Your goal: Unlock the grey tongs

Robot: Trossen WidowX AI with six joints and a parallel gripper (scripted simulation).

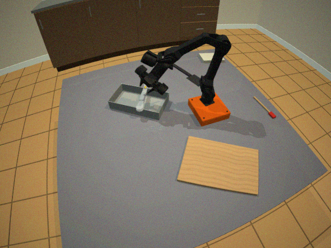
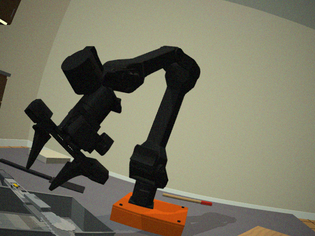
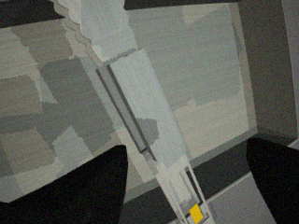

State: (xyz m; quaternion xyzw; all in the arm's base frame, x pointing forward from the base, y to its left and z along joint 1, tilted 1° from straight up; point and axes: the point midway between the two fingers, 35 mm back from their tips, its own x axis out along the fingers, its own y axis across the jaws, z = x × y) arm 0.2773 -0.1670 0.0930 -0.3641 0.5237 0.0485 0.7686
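Now: the yellow lock tab 3 cm behind my gripper tip, 7 cm to the right of it and 4 cm below it. The rest, counted from my gripper tip: wooden board 14 cm behind, 52 cm to the left, 10 cm below; then black spatula 38 cm behind, 14 cm to the right, 10 cm below; then grey roasting tin 3 cm ahead, 2 cm to the right, 8 cm below.
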